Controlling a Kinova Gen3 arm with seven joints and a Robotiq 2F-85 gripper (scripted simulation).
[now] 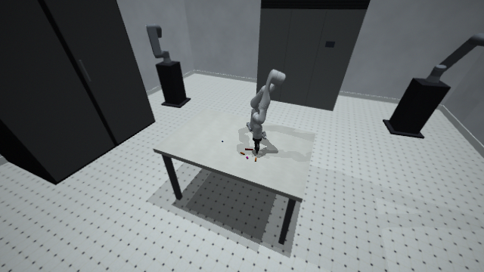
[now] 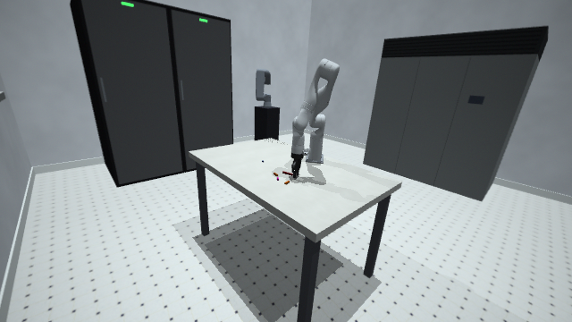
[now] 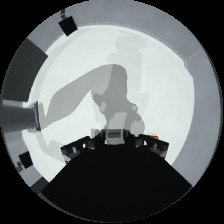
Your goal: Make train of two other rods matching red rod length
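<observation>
Right now my hand is 2 cm above the grey rod. Round my hand: magenta rod 10 cm ahead, 5 cm to the right, 2 cm below; red rod 7 cm to the right, 2 cm below; tiny blue rod 4 cm behind, 33 cm to the right, 2 cm below.
</observation>
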